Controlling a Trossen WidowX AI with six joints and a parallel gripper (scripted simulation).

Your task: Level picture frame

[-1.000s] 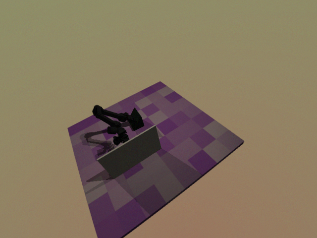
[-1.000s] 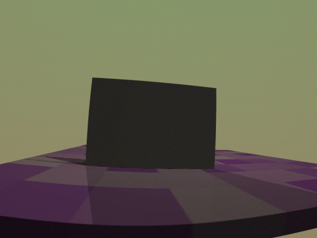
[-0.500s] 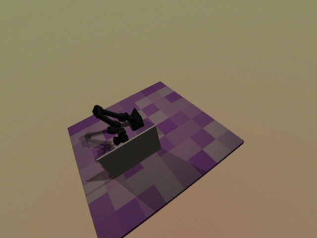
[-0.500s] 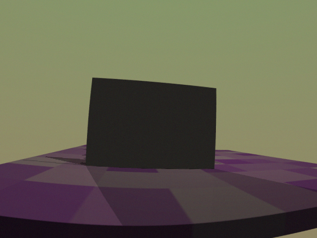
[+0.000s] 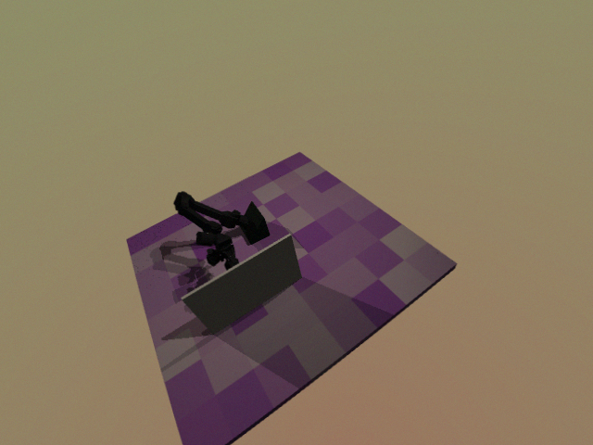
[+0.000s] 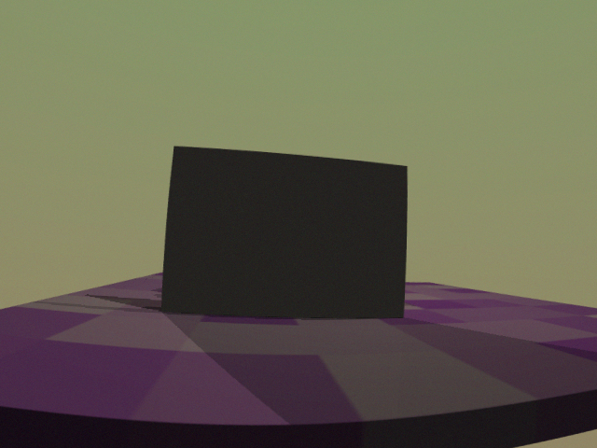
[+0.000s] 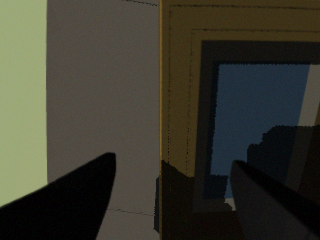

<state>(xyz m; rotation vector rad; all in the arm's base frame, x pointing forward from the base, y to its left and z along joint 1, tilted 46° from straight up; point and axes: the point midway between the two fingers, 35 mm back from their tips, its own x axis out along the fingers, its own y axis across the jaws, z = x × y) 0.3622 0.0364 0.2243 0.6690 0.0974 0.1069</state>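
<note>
Right now my gripper tip is 5 cm short of the picture frame, 1 cm to the right of it and 6 cm above it. Also, from my gripper tip: wall panel (6 cm ahead, 2 cm to the left, 7 cm below).
</note>
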